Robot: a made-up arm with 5 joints.
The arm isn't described. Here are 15 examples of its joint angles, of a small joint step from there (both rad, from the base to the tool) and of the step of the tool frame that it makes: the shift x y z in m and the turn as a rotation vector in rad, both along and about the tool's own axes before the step.
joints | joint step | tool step
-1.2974 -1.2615 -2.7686 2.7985 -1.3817 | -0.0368 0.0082 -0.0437 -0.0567 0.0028 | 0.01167 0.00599 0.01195 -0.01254 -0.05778 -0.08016
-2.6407 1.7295 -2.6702 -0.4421 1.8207 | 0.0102 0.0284 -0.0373 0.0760 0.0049 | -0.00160 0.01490 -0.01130 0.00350 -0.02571 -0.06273
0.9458 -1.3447 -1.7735 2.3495 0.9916 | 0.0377 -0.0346 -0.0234 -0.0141 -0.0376 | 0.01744 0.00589 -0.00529 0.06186 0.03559 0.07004
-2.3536 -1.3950 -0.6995 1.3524 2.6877 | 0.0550 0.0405 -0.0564 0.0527 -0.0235 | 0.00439 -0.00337 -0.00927 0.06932 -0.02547 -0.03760
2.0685 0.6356 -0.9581 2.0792 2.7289 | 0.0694 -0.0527 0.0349 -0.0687 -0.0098 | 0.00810 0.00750 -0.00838 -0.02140 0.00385 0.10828
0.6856 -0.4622 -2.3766 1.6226 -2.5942 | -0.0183 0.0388 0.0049 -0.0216 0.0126 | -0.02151 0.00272 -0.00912 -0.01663 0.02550 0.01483
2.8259 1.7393 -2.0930 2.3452 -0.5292 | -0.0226 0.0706 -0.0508 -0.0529 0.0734 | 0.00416 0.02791 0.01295 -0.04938 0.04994 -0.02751
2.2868 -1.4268 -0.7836 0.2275 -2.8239 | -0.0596 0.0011 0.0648 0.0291 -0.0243 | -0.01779 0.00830 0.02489 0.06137 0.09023 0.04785
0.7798 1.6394 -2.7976 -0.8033 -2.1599 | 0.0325 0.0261 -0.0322 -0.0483 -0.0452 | 0.01233 0.01595 0.00889 0.03174 -0.04321 -0.04462
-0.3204 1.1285 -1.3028 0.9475 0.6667 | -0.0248 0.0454 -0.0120 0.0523 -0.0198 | -0.02101 0.01511 -0.00899 -0.01952 -0.08540 0.00210
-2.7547 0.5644 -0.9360 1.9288 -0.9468 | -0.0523 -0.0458 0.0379 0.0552 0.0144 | -0.01484 -0.01249 -0.01485 -0.01267 0.04858 0.05142
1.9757 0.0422 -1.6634 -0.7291 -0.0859 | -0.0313 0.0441 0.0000 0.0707 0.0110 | -0.00551 -0.00801 -0.03958 -0.02584 -0.10719 0.04082
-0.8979 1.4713 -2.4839 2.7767 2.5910 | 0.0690 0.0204 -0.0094 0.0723 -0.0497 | -0.00094 0.01683 -0.02173 0.06407 0.08669 -0.03078
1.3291 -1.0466 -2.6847 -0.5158 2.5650 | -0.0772 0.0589 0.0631 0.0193 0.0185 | 0.02187 0.07473 -0.00214 0.05313 0.00186 -0.14823
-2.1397 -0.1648 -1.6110 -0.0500 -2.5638 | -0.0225 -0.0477 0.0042 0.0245 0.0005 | 0.01924 -0.01098 -0.01517 -0.00390 -0.02098 0.02016
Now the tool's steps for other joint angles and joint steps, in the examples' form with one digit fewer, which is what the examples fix.
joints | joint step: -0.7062 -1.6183 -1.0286 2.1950 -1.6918 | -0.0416 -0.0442 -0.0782 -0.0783 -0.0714
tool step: 0.0313 -0.0115 0.0114 0.0286 -0.1468 -0.1402
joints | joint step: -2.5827 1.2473 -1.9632 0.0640 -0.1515 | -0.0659 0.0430 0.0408 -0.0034 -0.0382
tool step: -0.0062 0.0124 -0.0623 -0.0401 -0.0796 0.0140
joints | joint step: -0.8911 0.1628 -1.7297 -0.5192 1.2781 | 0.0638 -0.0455 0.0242 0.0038 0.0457
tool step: 0.0017 -0.0329 -0.0043 -0.0905 -0.0068 0.0339
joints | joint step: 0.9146 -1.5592 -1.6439 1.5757 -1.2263 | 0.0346 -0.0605 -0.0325 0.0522 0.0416
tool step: 0.0270 -0.0247 0.0007 -0.0261 0.0379 -0.0519
